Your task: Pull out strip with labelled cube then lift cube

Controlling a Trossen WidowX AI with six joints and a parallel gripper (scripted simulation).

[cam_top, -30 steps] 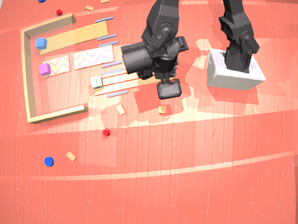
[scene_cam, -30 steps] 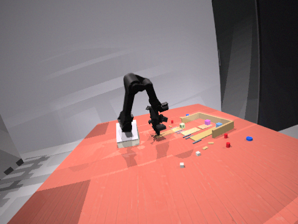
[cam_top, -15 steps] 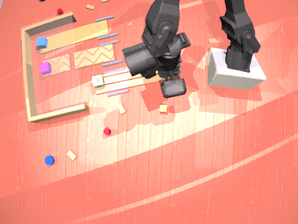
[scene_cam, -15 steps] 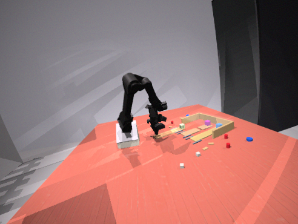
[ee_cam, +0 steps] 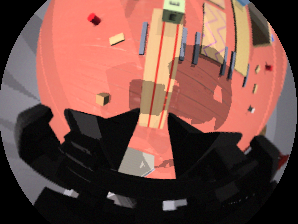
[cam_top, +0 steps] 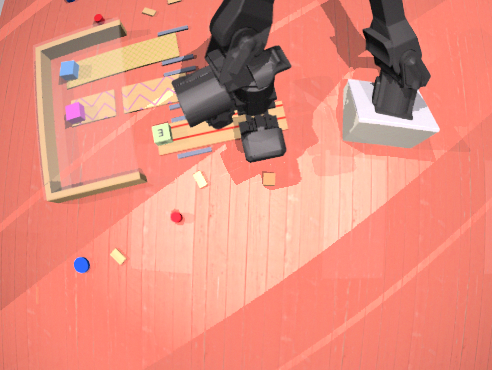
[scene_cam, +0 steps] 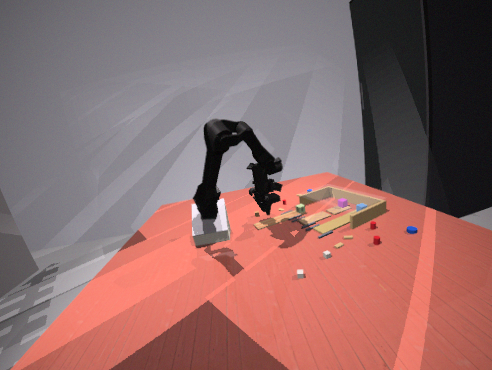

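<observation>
Now: the pale labelled cube 160 mm ahead of my gripper tip, 60 mm to the left of it and 30 mm below it.
</observation>
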